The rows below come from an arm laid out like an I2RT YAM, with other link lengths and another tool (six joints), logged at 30 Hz.
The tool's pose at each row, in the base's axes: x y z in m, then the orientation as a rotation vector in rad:
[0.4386, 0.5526, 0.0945, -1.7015, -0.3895, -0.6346]
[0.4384, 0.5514, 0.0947, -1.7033, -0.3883, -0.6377]
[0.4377, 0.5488, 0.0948, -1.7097, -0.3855, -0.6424]
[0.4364, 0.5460, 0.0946, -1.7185, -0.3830, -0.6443]
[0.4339, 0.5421, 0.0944, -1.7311, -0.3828, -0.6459]
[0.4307, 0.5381, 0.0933, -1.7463, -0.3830, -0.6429]
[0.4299, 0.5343, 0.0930, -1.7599, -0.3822, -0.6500]
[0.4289, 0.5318, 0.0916, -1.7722, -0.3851, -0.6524]
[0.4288, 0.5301, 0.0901, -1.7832, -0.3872, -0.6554]
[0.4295, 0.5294, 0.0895, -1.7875, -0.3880, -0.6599]
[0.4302, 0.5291, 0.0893, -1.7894, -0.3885, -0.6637]
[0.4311, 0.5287, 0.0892, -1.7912, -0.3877, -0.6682]
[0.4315, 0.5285, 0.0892, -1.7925, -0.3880, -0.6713]
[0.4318, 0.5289, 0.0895, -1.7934, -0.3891, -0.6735]
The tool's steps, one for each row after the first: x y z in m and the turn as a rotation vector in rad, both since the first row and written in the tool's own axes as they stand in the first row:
[0.0001, 0.0000, -0.0012, -0.0028, 0.0019, -0.0010]
[-0.0002, 0.0001, -0.0039, -0.0104, 0.0041, -0.0019]
[-0.0011, 0.0002, -0.0069, -0.0195, 0.0037, -0.0013]
[-0.0029, -0.0002, -0.0111, -0.0316, 0.0006, -0.0022]
[-0.0058, -0.0003, -0.0155, -0.0447, -0.0063, -0.0008]
[-0.0063, 0.0003, -0.0193, -0.0595, -0.0061, -0.0045]
[-0.0078, 0.0014, -0.0217, -0.0711, -0.0103, -0.0079]
[-0.0086, 0.0029, -0.0232, -0.0818, -0.0133, -0.0112]
[-0.0084, 0.0040, -0.0237, -0.0870, -0.0124, -0.0143]
[-0.0079, 0.0046, -0.0238, -0.0898, -0.0111, -0.0168]
[-0.0072, 0.0053, -0.0240, -0.0929, -0.0086, -0.0189]
[-0.0069, 0.0055, -0.0241, -0.0950, -0.0074, -0.0208]
[-0.0065, 0.0054, -0.0237, -0.0963, -0.0070, -0.0228]

